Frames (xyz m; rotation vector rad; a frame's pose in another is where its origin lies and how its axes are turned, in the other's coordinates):
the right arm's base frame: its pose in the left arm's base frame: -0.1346 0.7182 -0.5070 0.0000 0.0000 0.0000
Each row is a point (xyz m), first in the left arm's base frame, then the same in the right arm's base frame.
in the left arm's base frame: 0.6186 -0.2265 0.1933
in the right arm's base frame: 0.7532 -0.9447 0.7003
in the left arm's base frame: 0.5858 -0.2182 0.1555
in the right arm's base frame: 0.7204 -0.9364 0.6625
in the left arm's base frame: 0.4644 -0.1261 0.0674
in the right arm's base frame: 0.5990 -0.8443 0.5744
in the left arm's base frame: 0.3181 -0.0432 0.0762
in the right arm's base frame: 0.4527 -0.7614 0.5832
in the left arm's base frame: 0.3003 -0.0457 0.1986
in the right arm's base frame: 0.4349 -0.7639 0.7056
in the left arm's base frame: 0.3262 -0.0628 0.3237
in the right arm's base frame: 0.4608 -0.7810 0.8307
